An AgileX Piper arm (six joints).
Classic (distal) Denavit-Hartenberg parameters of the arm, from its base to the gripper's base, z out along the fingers. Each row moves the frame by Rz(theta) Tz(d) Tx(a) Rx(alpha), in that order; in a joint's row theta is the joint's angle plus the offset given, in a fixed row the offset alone. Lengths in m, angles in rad.
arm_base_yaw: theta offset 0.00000, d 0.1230, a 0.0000, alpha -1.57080
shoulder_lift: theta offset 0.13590, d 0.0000, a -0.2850, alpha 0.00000
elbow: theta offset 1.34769, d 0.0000, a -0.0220, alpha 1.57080
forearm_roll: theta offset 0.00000, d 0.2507, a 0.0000, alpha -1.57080
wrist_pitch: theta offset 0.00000, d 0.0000, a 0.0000, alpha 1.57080
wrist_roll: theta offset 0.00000, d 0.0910, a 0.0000, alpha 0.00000
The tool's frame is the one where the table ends.
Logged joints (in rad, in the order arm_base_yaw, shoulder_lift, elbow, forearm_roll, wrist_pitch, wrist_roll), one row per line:
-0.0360, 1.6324, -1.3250, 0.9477, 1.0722, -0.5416
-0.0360, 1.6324, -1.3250, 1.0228, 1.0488, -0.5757
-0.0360, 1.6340, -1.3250, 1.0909, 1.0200, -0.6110
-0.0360, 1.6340, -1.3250, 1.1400, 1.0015, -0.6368
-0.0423, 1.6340, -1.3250, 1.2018, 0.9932, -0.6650
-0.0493, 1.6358, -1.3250, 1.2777, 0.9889, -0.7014
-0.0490, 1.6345, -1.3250, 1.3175, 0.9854, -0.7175
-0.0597, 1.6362, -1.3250, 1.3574, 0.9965, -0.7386
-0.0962, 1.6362, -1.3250, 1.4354, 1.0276, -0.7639
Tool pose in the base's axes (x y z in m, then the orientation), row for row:
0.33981, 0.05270, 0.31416, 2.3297, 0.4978, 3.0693
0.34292, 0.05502, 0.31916, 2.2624, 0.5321, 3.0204
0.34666, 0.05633, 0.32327, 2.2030, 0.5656, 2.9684
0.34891, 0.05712, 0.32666, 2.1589, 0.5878, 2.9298
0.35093, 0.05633, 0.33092, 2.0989, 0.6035, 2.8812
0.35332, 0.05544, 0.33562, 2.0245, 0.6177, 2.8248
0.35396, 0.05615, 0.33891, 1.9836, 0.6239, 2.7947
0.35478, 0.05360, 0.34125, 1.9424, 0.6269, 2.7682
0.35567, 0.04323, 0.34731, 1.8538, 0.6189, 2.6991
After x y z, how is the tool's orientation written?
As angles about the fixed x, y, z axes (roll, pitch, yaw), in radians.
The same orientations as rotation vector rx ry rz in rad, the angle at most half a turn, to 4 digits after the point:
-0.1780, 2.4450, 1.0244
-0.1591, 2.3761, 1.0698
-0.1381, 2.3106, 1.0993
-0.1239, 2.2640, 1.1194
-0.1033, 2.2112, 1.1529
-0.0826, 2.1487, 1.1952
-0.0726, 2.1148, 1.2180
-0.0653, 2.0828, 1.2441
-0.0288, 2.0163, 1.2984

